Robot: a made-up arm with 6 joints. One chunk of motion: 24 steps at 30 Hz.
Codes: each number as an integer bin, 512 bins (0 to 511) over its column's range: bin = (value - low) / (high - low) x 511, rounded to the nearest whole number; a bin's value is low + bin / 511 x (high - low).
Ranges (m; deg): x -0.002..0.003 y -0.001..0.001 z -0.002..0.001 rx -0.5..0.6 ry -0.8..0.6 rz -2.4..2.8
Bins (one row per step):
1: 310 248 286 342 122 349
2: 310 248 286 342 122 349
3: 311 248 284 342 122 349
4: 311 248 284 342 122 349
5: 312 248 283 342 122 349
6: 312 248 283 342 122 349
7: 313 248 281 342 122 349
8: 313 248 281 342 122 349
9: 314 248 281 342 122 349
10: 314 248 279 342 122 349
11: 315 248 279 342 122 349
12: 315 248 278 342 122 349
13: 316 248 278 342 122 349
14: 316 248 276 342 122 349
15: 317 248 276 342 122 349
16: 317 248 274 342 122 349
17: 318 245 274 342 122 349
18: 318 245 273 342 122 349
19: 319 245 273 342 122 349
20: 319 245 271 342 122 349
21: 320 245 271 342 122 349
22: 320 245 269 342 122 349
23: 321 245 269 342 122 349
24: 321 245 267 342 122 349
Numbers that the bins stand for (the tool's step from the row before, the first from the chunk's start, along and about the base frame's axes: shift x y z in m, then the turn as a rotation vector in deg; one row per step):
1: 0.00103 -0.00003 -0.00032 0.236 -0.466 1.151
2: 0.00103 -0.00003 -0.00032 0.236 -0.466 1.151
3: 0.00104 -0.00003 -0.00033 0.236 -0.466 1.151
4: 0.00104 -0.00003 -0.00033 0.236 -0.466 1.151
5: 0.00105 -0.00003 -0.00034 0.236 -0.466 1.151
6: 0.00105 -0.00003 -0.00034 0.236 -0.466 1.151
7: 0.00106 -0.00003 -0.00035 0.236 -0.466 1.151
8: 0.00106 -0.00003 -0.00035 0.236 -0.466 1.151
9: 0.00107 -0.00003 -0.00035 0.236 -0.466 1.151
10: 0.00107 -0.00003 -0.00036 0.236 -0.466 1.151
11: 0.00108 -0.00003 -0.00036 0.236 -0.466 1.151
12: 0.00108 -0.00003 -0.00037 0.236 -0.466 1.151
13: 0.00109 -0.00003 -0.00037 0.236 -0.466 1.151
14: 0.00109 -0.00003 -0.00038 0.236 -0.466 1.151
15: 0.00110 -0.00003 -0.00038 0.236 -0.466 1.151
16: 0.00110 -0.00003 -0.00039 0.236 -0.466 1.151
17: 0.00111 -0.00004 -0.00039 0.236 -0.466 1.151
18: 0.00111 -0.00004 -0.00040 0.236 -0.466 1.151
19: 0.00112 -0.00004 -0.00040 0.236 -0.466 1.151
20: 0.00112 -0.00004 -0.00041 0.236 -0.466 1.151
21: 0.00113 -0.00004 -0.00041 0.236 -0.466 1.151
22: 0.00113 -0.00004 -0.00042 0.236 -0.466 1.151
23: 0.00114 -0.00004 -0.00042 0.236 -0.466 1.151
24: 0.00114 -0.00004 -0.00043 0.236 -0.466 1.151

